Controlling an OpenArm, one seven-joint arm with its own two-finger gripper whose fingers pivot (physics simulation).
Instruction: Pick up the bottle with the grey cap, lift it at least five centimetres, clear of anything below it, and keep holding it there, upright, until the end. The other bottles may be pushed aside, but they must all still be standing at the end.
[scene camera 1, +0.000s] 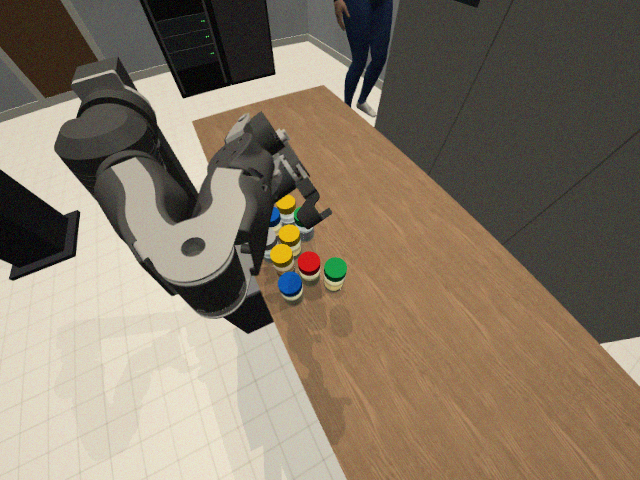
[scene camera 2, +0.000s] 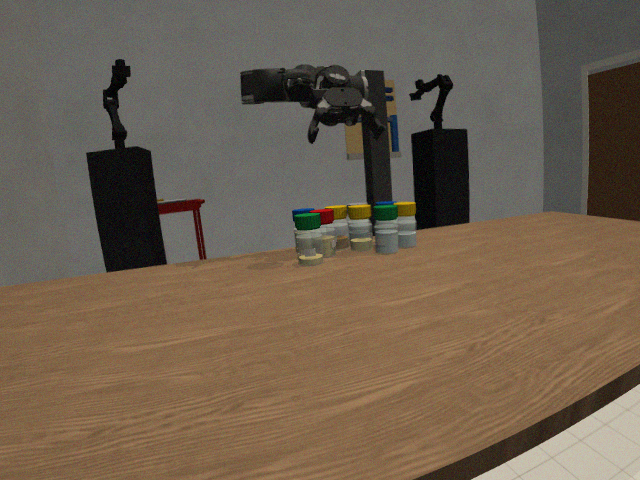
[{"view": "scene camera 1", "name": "my gripper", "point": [302, 192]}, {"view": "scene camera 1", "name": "blue-capped bottle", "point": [290, 284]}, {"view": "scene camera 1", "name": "arm post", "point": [174, 167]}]
